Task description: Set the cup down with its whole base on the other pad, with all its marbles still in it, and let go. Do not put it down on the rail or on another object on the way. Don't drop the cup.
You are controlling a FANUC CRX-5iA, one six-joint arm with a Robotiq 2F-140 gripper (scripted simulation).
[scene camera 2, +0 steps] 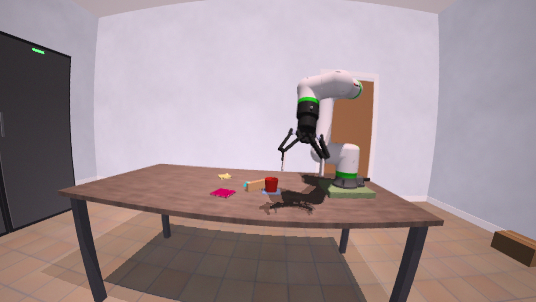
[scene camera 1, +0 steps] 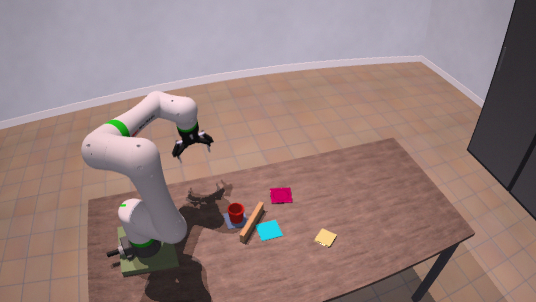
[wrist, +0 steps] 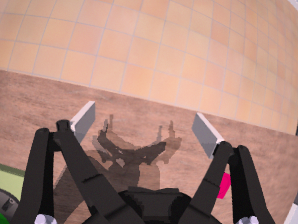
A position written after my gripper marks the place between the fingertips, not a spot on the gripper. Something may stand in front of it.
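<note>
My gripper (scene camera 2: 302,173) is visible, also in the wrist view (wrist: 145,116).
</note>
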